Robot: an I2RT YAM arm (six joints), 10 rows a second.
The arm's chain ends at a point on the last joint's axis. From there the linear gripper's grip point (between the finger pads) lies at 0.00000 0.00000 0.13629 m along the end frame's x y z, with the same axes.
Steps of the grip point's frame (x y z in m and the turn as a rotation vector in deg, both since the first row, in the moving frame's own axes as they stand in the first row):
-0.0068, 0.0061, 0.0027, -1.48, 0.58, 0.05
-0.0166, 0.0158, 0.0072, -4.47, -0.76, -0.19
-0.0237, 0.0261, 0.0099, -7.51, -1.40, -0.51
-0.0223, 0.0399, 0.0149, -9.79, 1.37, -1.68
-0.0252, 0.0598, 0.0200, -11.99, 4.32, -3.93
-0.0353, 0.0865, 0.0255, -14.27, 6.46, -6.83
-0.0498, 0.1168, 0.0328, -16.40, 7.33, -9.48
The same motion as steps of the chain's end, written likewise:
-0.0082, 0.0026, 0.0028, -1.48, 0.58, 0.05
-0.0148, 0.0052, 0.0076, -4.47, -0.76, -0.19
-0.0205, 0.0083, 0.0111, -7.51, -1.40, -0.51
-0.0259, 0.0168, 0.0169, -9.79, 1.37, -1.68
-0.0364, 0.0319, 0.0234, -11.99, 4.32, -3.93
-0.0524, 0.0540, 0.0306, -14.27, 6.46, -6.83
-0.0701, 0.0800, 0.0394, -16.40, 7.33, -9.48

